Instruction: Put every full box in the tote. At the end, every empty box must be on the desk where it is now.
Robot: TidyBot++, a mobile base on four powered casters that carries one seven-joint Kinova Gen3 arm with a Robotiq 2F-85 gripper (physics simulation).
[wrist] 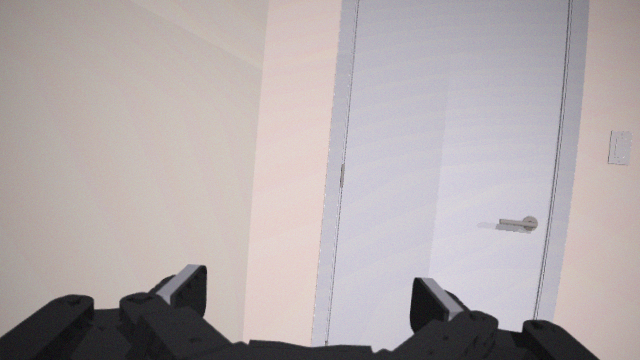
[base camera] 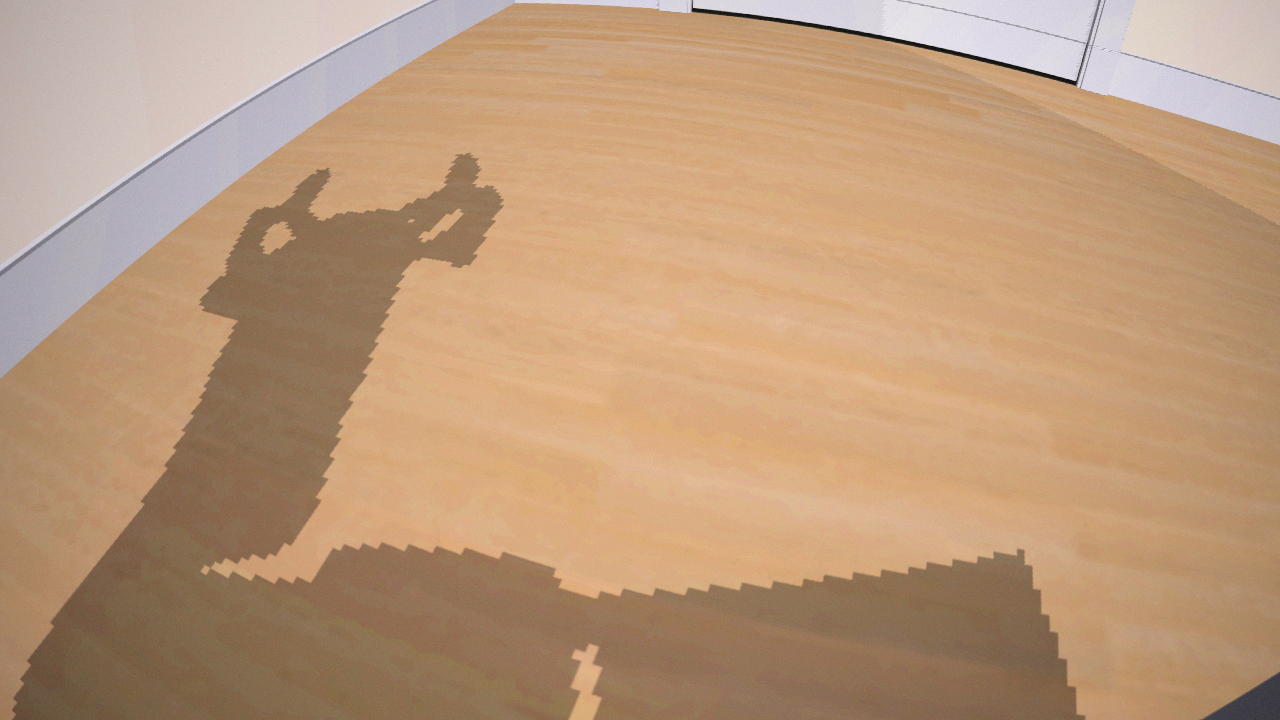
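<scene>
My gripper (wrist: 309, 294) is open, its two black fingers wide apart at the bottom of the wrist view with no object between them. It points toward a wall and a door. The boxes, the tote and the desk do not show in either view. In the base camera view a shadow of the arm, with two spread fingers at its end, falls on the floor.
A white door (wrist: 390, 150) (base camera: 984, 35) with a lever handle (wrist: 517, 223) stands ahead, a light switch (wrist: 620, 148) to its right. A pale wall (wrist: 125, 150) (base camera: 107, 89) with a baseboard (base camera: 179, 179) runs along the left of the wooden floor (base camera: 716, 358).
</scene>
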